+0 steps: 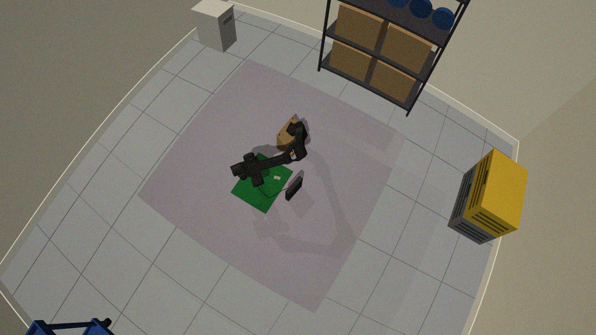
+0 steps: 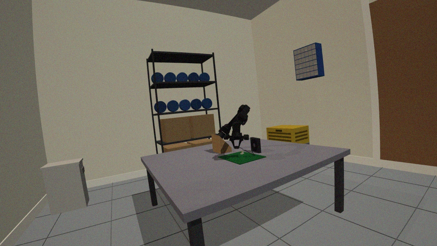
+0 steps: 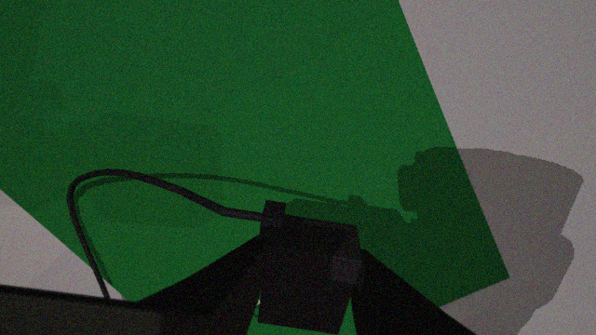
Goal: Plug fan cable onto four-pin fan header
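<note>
Now: gripper tip 9 cm above the green board and 3 cm to the right of it. From my gripper tip the other things lie so: black cable: 1 cm to the left, 1 cm ahead; pale fan header: 10 cm to the left, 8 cm below, 6 cm behind; black fan: 22 cm to the left, 2 cm below, 2 cm behind.
</note>
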